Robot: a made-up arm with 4 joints.
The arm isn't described. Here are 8 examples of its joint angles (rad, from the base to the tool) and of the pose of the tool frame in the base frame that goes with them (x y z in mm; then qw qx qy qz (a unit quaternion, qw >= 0)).
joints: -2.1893 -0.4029 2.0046 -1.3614
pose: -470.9 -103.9 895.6 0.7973 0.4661 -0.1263 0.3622
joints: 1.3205 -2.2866 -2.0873 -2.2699
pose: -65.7 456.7 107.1 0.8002 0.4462 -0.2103 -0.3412
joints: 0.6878 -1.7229 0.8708 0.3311
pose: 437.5 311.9 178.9 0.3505 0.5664 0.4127 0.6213
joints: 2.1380 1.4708 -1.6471 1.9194
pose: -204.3 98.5 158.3 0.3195 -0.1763 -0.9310 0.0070
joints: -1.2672 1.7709 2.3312 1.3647
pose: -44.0 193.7 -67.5 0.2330 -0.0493 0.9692 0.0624
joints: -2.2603 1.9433 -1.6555 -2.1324
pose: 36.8 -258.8 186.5 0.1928 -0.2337 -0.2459 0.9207
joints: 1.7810 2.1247 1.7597 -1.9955
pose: -73.8 -81.8 513.3 0.1497 -0.0465 0.2641 0.9517
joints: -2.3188 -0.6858 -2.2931 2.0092
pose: -82.1 -47.0 572.8 0.5497 -0.6554 0.1404 -0.4985
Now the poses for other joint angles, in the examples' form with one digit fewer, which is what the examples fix.
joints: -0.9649 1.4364 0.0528 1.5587
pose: 30 96 326 0.872 -0.027 -0.486 0.055
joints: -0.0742 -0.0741 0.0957 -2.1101
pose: 687 -191 272 0.526 0.054 0.023 -0.849
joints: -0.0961 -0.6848 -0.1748 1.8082
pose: 308 -16 238 0.319 -0.119 0.031 0.940
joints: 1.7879 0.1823 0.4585 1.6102
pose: 60 -79 -39 0.599 0.586 0.463 0.289
